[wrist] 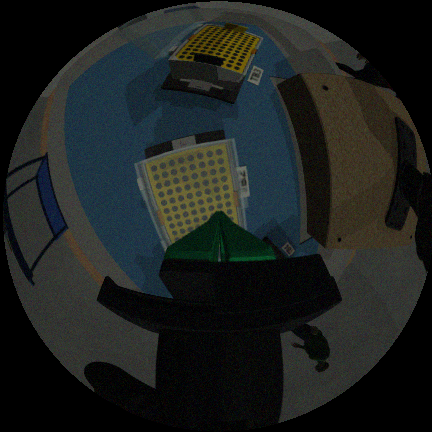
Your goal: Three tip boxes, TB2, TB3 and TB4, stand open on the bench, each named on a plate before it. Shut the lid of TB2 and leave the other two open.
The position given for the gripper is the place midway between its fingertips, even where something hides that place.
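Visible: the gripper (218, 216); a clear lid (182, 188); a blue mat (114, 109).
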